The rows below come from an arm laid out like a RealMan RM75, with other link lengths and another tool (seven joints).
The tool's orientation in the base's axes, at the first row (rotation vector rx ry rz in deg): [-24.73, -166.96, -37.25]
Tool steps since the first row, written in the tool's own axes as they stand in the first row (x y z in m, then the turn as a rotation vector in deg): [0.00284, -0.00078, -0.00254, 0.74, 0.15, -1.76]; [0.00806, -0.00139, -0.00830, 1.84, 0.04, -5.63]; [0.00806, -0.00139, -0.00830, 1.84, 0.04, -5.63]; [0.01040, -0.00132, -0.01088, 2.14, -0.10, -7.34]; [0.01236, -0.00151, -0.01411, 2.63, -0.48, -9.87]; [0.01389, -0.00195, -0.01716, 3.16, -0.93, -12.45]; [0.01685, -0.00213, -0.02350, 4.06, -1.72, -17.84]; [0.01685, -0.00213, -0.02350, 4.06, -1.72, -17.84]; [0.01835, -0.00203, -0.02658, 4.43, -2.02, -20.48]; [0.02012, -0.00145, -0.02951, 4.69, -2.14, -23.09]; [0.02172, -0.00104, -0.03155, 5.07, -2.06, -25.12]
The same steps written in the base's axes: [-0.00279, -0.00107, 0.00249, -0.56, -0.45, 1.78]; [-0.00760, -0.00279, 0.00838, -1.41, -1.94, 5.42]; [-0.00760, -0.00279, 0.00838, -1.41, -1.94, 5.42]; [-0.00965, -0.00327, 0.01116, -1.63, -2.73, 6.95]; [-0.01138, -0.00434, 0.01434, -2.07, -4.03, 9.17]; [-0.01279, -0.00566, 0.01719, -2.55, -5.41, 11.41]; [-0.01529, -0.00782, 0.02336, -3.33, -8.20, 16.11]; [-0.01529, -0.00782, 0.02336, -3.33, -8.20, 16.11]; [-0.01651, -0.00870, 0.02644, -3.62, -9.51, 18.43]; [-0.01784, -0.00902, 0.02963, -3.75, -10.68, 20.78]; [-0.01912, -0.00915, 0.03192, -3.97, -11.39, 22.70]
